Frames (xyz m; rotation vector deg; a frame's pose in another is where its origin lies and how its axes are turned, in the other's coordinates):
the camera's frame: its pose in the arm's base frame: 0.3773 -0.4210 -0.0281 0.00 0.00 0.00
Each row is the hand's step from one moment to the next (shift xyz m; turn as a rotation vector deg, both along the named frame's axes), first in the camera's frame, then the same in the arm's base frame.
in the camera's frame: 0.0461 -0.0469 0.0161 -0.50 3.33 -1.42
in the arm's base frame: 0.0461 -0.0469 0.0161 -0.50 3.33 -1.42
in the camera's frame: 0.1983 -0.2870 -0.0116 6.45 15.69 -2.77
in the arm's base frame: 0.1983 -0.2870 -0.0116 6.45 15.69 -2.77
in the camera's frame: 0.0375 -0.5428 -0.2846 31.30 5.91 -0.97
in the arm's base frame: 0.0375 -0.5428 -0.2846 31.30 5.91 -0.97
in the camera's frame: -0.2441 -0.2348 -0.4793 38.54 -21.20 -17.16
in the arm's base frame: -0.2441 -0.2348 -0.4793 38.54 -21.20 -17.16
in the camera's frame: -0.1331 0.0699 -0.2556 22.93 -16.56 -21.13
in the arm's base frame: -0.1331 0.0699 -0.2556 22.93 -16.56 -21.13
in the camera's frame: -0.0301 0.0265 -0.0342 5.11 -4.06 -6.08
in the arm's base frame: -0.0301 0.0265 -0.0342 5.11 -4.06 -6.08
